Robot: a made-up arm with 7 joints. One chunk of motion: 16 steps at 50 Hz.
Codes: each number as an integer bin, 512 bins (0 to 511) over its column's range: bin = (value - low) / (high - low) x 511, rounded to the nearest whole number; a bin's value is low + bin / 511 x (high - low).
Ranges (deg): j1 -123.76..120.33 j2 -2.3..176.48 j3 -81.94..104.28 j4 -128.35..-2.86 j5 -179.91..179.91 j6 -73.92..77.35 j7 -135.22..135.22
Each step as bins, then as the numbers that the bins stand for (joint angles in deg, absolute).
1 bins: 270 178 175 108 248 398 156
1 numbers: 5.21 59.98 -18.17 -101.83 -5.28 43.90 -52.66
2 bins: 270 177 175 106 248 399 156
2 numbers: 5.21 59.63 -18.17 -102.32 -5.28 44.19 -52.66
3 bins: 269 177 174 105 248 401 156
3 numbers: 4.73 59.63 -18.53 -102.56 -5.28 44.79 -52.66
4 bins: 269 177 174 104 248 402 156
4 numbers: 4.73 59.63 -18.53 -102.81 -5.28 45.08 -52.66
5 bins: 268 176 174 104 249 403 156
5 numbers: 4.26 59.28 -18.53 -102.81 -4.58 45.38 -52.66
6 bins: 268 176 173 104 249 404 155
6 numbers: 4.26 59.28 -18.89 -102.81 -4.58 45.68 -53.19
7 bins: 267 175 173 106 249 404 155
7 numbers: 3.78 58.93 -18.89 -102.32 -4.58 45.68 -53.19
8 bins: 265 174 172 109 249 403 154
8 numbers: 2.82 58.58 -19.26 -101.58 -4.58 45.38 -53.72
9 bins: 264 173 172 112 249 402 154
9 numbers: 2.35 58.23 -19.26 -100.85 -4.58 45.08 -53.72
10 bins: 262 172 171 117 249 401 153
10 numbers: 1.39 57.88 -19.62 -99.62 -4.58 44.79 -54.25
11 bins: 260 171 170 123 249 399 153
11 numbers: 0.43 57.53 -19.99 -98.14 -4.58 44.19 -54.25
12 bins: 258 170 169 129 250 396 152
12 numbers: -0.52 57.18 -20.35 -96.67 -3.87 43.31 -54.78
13 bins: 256 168 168 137 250 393 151
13 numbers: -1.48 56.48 -20.72 -94.71 -3.87 42.42 -55.31
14 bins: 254 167 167 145 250 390 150
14 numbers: -2.43 56.13 -21.08 -92.74 -3.87 41.53 -55.83
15 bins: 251 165 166 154 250 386 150
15 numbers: -3.86 55.43 -21.45 -90.53 -3.87 40.35 -55.83
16 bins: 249 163 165 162 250 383 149
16 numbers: -4.82 54.73 -21.81 -88.57 -3.87 39.46 -56.36
